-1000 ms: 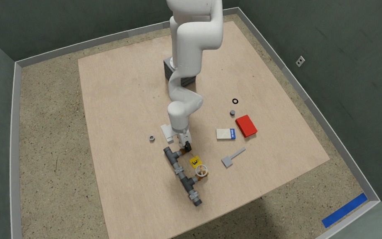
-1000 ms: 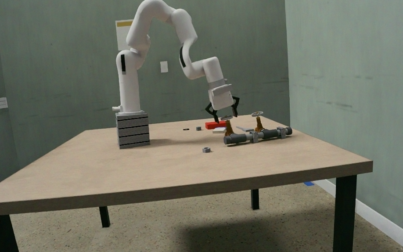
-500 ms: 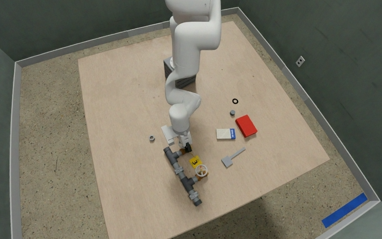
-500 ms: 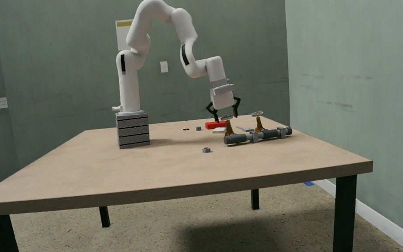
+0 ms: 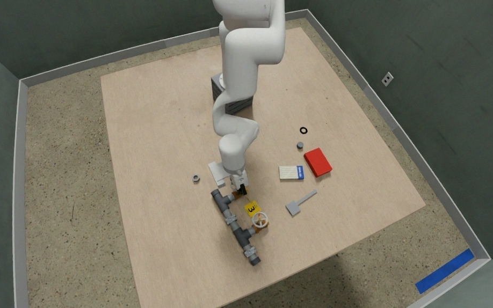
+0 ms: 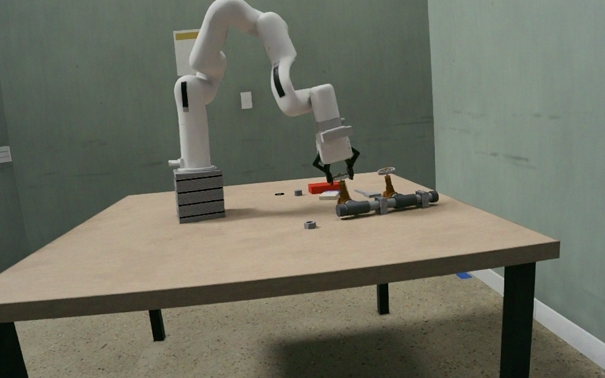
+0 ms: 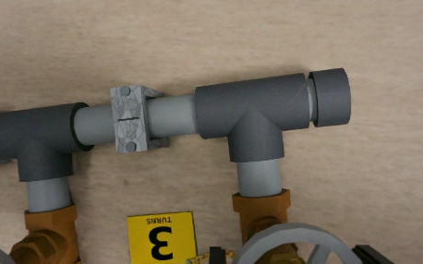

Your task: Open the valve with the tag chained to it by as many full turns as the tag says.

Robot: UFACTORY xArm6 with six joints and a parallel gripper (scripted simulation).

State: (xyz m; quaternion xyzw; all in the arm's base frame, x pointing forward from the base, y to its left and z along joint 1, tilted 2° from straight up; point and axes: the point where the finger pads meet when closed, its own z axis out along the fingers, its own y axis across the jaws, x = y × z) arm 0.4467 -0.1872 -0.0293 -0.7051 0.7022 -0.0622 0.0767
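Right now the yellow tag is 9 cm ahead of my hand, 4 cm to the left of it and 11 cm below it. Round my hand: grey scraper (16 cm ahead, 22 cm to the left, 11 cm below); then white card (3 cm ahead, 26 cm to the left, 10 cm below); then red block (4 cm ahead, 39 cm to the left, 10 cm below).
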